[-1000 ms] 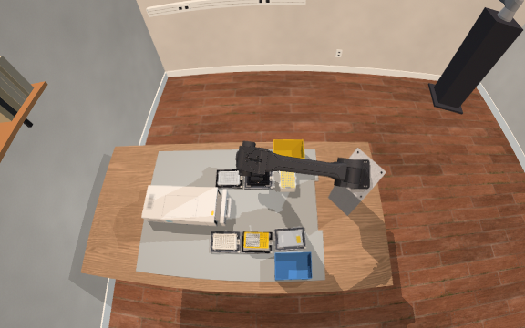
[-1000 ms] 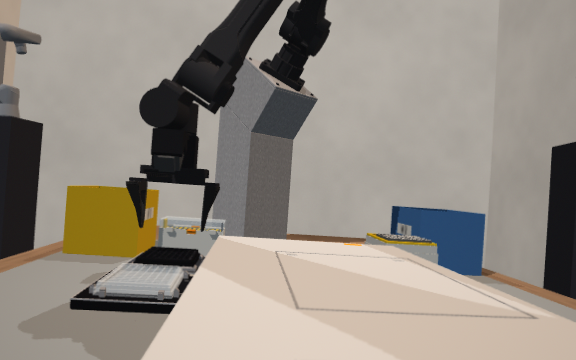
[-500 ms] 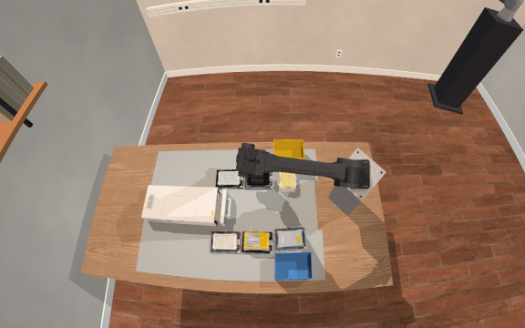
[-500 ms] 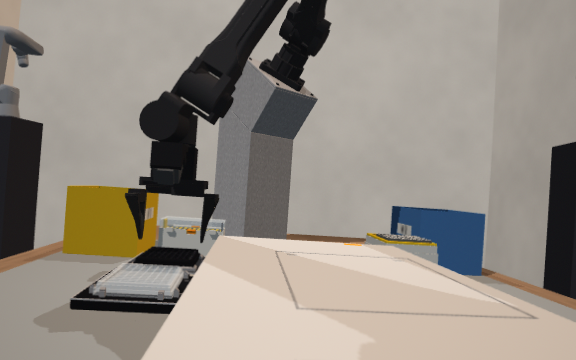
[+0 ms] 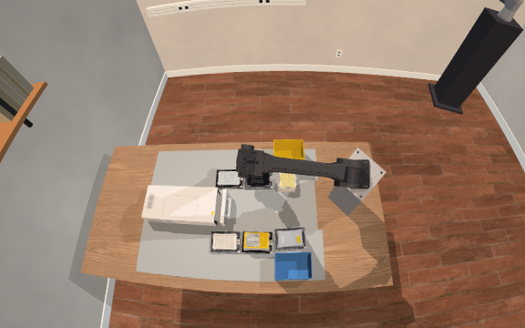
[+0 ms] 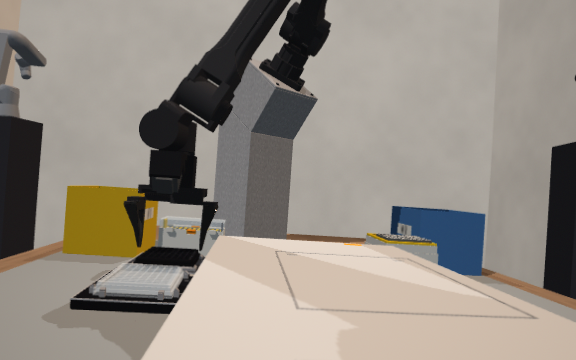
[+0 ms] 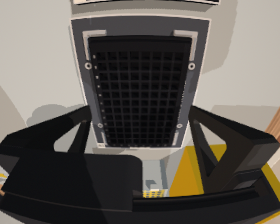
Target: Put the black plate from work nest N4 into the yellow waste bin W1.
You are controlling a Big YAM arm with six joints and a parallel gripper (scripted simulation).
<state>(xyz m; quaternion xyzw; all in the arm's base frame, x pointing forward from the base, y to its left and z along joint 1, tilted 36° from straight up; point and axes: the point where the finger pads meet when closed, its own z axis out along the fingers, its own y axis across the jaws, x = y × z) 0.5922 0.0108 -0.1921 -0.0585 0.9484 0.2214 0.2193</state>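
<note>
Now: hand 20 mm above the black plate. Also, from my hand: yellow waste bin: 170 mm to the right, 140 mm behind; then grey work nest: 40 mm below; then clear plate: 170 mm ahead, 30 mm to the left, 20 mm below.
</note>
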